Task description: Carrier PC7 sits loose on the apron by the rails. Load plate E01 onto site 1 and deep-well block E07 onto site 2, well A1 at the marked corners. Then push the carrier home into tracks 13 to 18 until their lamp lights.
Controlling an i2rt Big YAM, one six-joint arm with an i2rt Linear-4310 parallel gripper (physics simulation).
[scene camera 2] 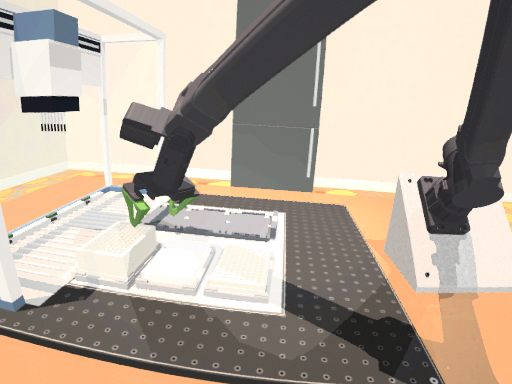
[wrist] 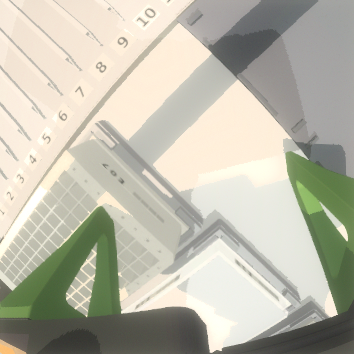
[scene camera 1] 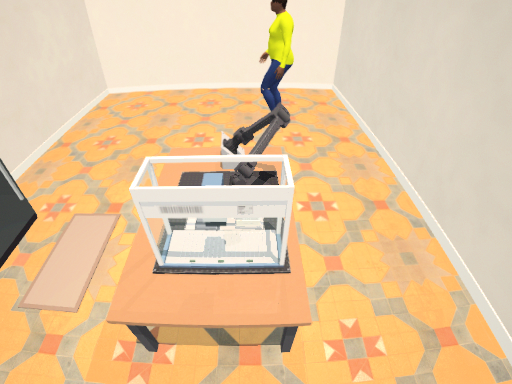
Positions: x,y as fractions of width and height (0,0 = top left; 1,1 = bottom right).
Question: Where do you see a dark grey carrier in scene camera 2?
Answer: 0.50,0.59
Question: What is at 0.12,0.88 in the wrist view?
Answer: The gripper.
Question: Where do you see a dark grey carrier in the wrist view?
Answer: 0.82,0.18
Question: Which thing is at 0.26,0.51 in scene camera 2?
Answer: The gripper.
